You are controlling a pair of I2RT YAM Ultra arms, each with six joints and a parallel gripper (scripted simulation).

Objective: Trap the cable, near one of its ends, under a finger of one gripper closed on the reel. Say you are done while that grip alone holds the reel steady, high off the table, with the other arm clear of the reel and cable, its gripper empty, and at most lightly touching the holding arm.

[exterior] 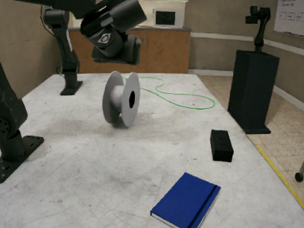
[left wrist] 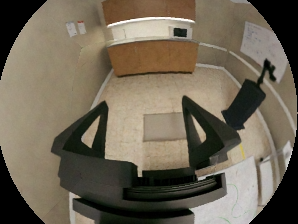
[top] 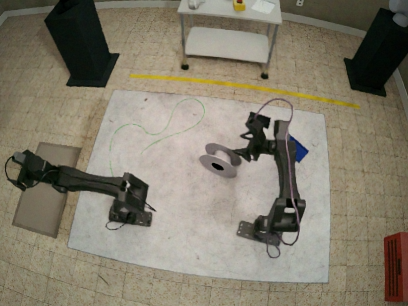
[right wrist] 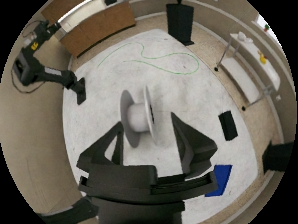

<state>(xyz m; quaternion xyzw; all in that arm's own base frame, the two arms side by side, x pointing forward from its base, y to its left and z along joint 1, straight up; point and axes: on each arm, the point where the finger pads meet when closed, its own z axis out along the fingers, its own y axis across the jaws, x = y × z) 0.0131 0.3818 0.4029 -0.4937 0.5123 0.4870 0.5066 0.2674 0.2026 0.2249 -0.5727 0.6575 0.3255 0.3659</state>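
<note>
The grey reel lies 10 mm behind my right hand, 60 mm to the left of it and 140 mm below it. Round my right hand: black block (260 mm ahead, 110 mm to the right, 210 mm below); blue notebook (140 mm ahead, 300 mm to the right, 220 mm below).
</note>
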